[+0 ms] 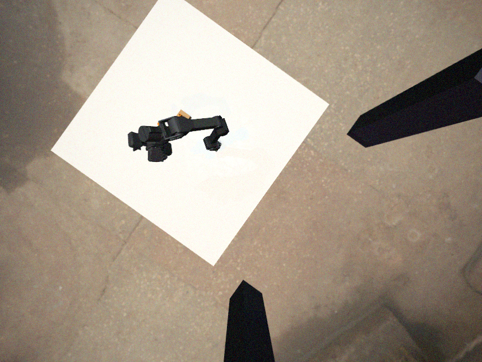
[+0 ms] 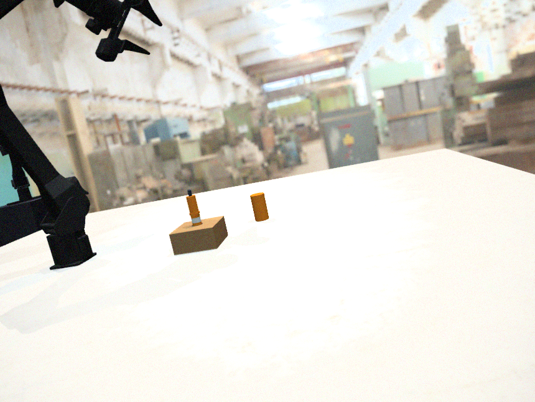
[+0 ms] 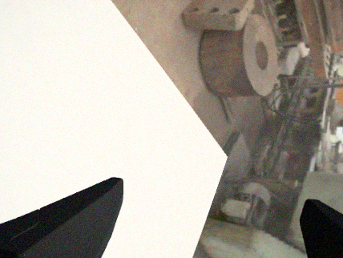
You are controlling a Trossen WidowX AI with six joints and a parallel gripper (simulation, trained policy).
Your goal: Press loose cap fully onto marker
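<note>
Now: the orange cap 19 cm ahead of my gripper tip, 15 cm to the right of it and 39 cm below it. The rest, counted from my gripper tip: orange marker (10 cm ahead, 27 cm to the right, 34 cm below); then tan holder block (10 cm ahead, 27 cm to the right, 39 cm below).
</note>
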